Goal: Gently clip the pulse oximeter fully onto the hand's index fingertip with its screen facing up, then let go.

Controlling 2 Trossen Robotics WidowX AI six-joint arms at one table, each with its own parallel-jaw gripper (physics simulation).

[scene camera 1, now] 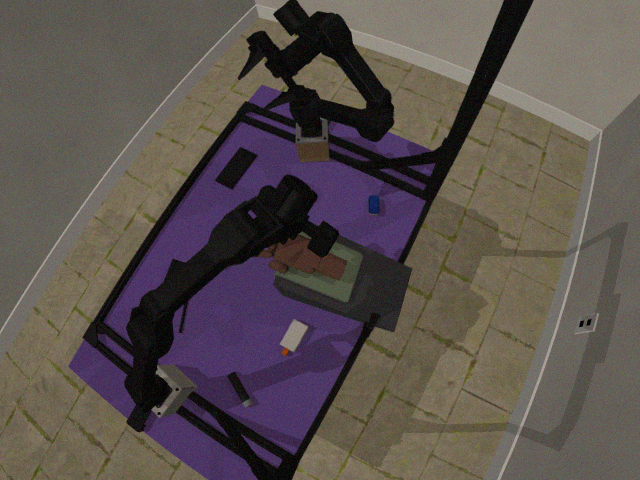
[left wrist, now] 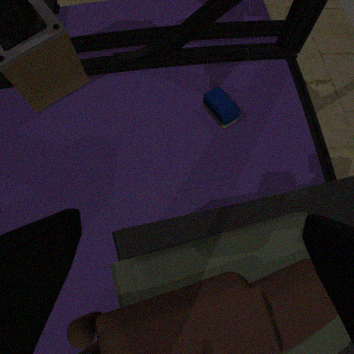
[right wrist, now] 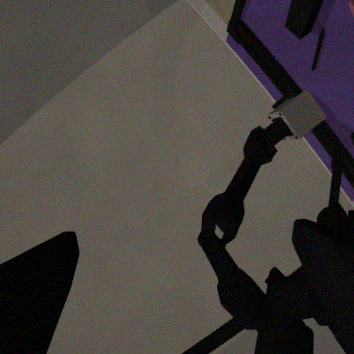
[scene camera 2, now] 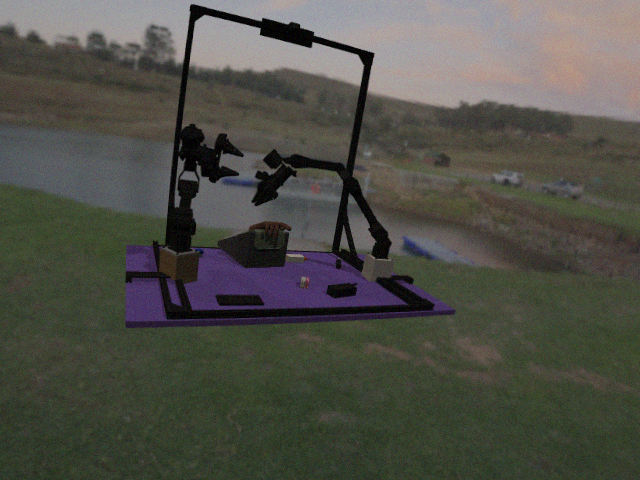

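Seen in the pictures: left gripper, fingertip midpoint: [scene camera 1: 311, 214] [left wrist: 194, 223] [scene camera 2: 253, 204]; right gripper, fingertip midpoint: [scene camera 1: 251, 95] [right wrist: 186, 236] [scene camera 2: 241, 165]; left arm's base at its link origin: [scene camera 1: 157, 391] [right wrist: 282, 126] [scene camera 2: 379, 256]; right arm's base at its link origin: [scene camera 1: 311, 128] [left wrist: 17, 26] [scene camera 2: 180, 249].
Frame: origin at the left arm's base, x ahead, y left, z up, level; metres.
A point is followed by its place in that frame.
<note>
A small blue block with a pale underside [scene camera 1: 373, 204] @[x 0.785, y -0.148, z -0.073 m] [left wrist: 221, 106] @[x 0.782, y -0.147, z -0.073 m], apparently the pulse oximeter, lies on the purple mat; its screen cannot be made out. The brown hand [scene camera 1: 330, 262] @[x 0.536, y -0.173, z 0.059 m] [scene camera 2: 269, 227] @[x 0.510, y -0.043, z 0.078 m] [left wrist: 215, 312] @[x 0.536, y -0.109, z 0.077 m] rests on a green pad [scene camera 1: 352, 281] @[x 0.540, y -0.237, z -0.005 m] on a dark wedge [scene camera 1: 385, 289] @[x 0.584, y -0.318, z -0.057 m] [scene camera 2: 249, 253] @[x 0.581, y -0.036, z -0.039 m]. Its index fingertip cannot be made out. My left gripper [scene camera 2: 257, 200] @[x 0.581, y -0.091, z 0.160 m] [left wrist: 194, 223] @[x 0.581, y -0.091, z 0.160 m] is open and empty, above the hand; the arm hides its fingers in scene camera 1. My right gripper [scene camera 1: 253, 93] @[x 0.680, y 0.126, z 0.330 m] [scene camera 2: 239, 164] @[x 0.680, y 0.126, z 0.330 m] [right wrist: 186, 236] @[x 0.680, y 0.126, z 0.330 m] is open and empty, high beyond the mat's upper-left end in scene camera 1.
A white box with an orange end [scene camera 1: 294, 334] @[x 0.342, y -0.186, z -0.077 m] [scene camera 2: 295, 257] @[x 0.342, y -0.164, z -0.080 m], a dark cylinder [scene camera 1: 238, 388] @[x 0.130, y -0.152, z -0.080 m] [scene camera 2: 338, 264] @[x 0.146, y -0.110, z -0.083 m], a flat black slab [scene camera 1: 236, 167] @[x 0.656, y 0.309, z -0.097 m] [scene camera 2: 239, 299] @[x 0.658, y 0.316, z -0.097 m], a black box [scene camera 2: 341, 290] @[x 0.265, y 0.244, z -0.075 m] and a small white-and-red item [scene camera 2: 305, 282] @[x 0.385, y 0.163, z -0.080 m] lie around. Black frame rails [scene camera 1: 170, 232] edge the mat.
</note>
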